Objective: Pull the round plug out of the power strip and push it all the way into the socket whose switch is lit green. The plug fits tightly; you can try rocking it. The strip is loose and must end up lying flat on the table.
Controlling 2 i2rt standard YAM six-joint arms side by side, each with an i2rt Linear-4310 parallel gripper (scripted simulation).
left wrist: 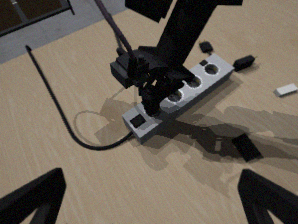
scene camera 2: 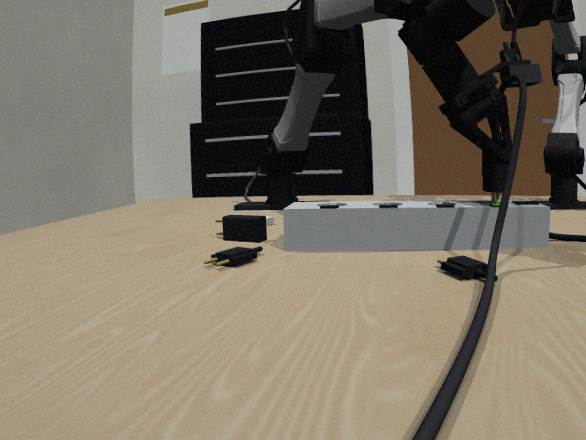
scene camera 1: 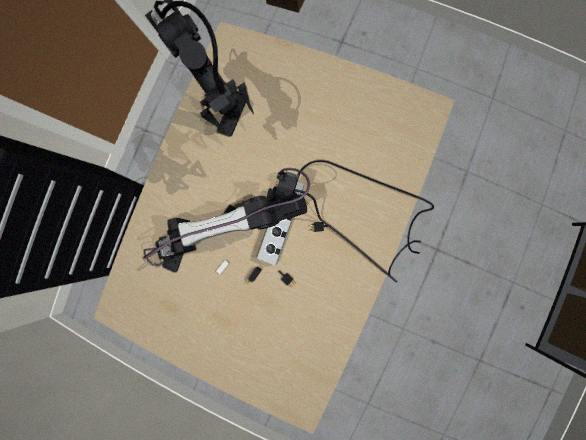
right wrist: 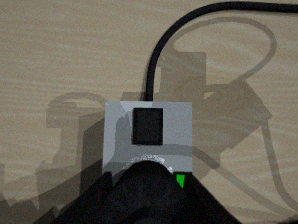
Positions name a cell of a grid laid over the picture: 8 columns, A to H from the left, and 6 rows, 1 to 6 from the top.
Scene:
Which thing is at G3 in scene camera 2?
A black round plug.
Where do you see a flat black plug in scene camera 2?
D4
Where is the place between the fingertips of my right gripper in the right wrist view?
D5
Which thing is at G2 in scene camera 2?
My right gripper.

